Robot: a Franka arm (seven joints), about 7 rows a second.
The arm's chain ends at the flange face. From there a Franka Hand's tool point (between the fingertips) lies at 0.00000 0.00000 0.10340 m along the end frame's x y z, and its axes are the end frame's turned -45 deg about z.
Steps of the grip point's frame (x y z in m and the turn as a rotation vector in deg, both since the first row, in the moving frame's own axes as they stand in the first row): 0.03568, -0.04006, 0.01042, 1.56, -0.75, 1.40; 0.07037, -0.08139, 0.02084, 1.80, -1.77, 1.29; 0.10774, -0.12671, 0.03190, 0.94, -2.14, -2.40; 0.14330, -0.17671, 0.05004, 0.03, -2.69, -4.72; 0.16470, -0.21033, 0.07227, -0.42, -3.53, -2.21
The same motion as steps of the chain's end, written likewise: -0.00016, -0.05249, 0.01047, 0.57, -1.63, 1.40; -0.00324, -0.10722, 0.02094, 0.02, -2.52, 1.29; -0.00952, -0.16739, 0.03199, -0.85, -2.18, -2.40; -0.02030, -0.22981, 0.05015, -1.88, -1.92, -4.72; -0.02840, -0.27030, 0.07247, -2.79, -2.20, -2.21
